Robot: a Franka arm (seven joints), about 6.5 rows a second.
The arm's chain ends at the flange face. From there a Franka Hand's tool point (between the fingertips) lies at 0.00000 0.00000 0.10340 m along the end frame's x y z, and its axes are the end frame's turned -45 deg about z.
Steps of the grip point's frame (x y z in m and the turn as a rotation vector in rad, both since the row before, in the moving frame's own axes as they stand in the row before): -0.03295, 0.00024, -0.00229, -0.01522, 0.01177, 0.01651; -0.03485, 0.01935, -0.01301, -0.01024, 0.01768, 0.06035; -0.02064, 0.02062, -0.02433, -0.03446, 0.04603, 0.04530; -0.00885, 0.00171, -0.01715, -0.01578, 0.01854, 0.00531; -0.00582, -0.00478, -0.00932, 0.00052, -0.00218, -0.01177; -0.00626, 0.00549, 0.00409, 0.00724, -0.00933, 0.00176
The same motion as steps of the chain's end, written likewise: -0.02510, 0.02320, -0.00227, -0.00244, 0.01908, 0.01651; -0.01302, 0.03881, -0.01299, 0.00526, 0.01974, 0.06035; -0.00591, 0.02989, -0.02416, 0.00818, 0.05692, 0.04530; -0.00756, 0.00766, -0.01712, 0.00195, 0.02427, 0.00531; -0.00730, 0.00061, -0.00932, -0.00117, -0.00191, -0.01177; 0.00067, 0.00816, 0.00410, -0.00148, -0.01172, 0.00176
